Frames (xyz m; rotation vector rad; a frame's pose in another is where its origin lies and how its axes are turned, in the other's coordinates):
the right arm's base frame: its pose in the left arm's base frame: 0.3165 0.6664 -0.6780 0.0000 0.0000 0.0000
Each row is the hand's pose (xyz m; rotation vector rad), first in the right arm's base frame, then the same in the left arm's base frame.
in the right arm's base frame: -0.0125 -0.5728 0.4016 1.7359 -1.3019 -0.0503
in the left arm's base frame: 0.3040 0.0936 -0.2764 1.7359 -1.3019 -0.0503
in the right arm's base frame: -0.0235 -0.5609 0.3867 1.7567 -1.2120 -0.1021
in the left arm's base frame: 0.2930 0.1055 -0.2913 1.7567 -1.2120 -0.1021
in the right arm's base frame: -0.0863 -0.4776 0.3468 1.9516 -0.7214 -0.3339
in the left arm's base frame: 0.2302 0.1888 -0.3312 1.9516 -0.7214 -0.3339
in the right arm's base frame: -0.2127 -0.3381 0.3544 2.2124 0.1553 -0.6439
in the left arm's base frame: 0.1038 0.3283 -0.3236 2.2124 0.1553 -0.6439
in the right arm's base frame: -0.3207 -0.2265 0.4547 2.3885 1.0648 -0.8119
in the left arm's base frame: -0.0042 0.4399 -0.2233 2.3885 1.0648 -0.8119
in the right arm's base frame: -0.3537 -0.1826 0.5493 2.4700 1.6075 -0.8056
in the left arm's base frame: -0.0372 0.4838 -0.1287 2.4700 1.6075 -0.8056
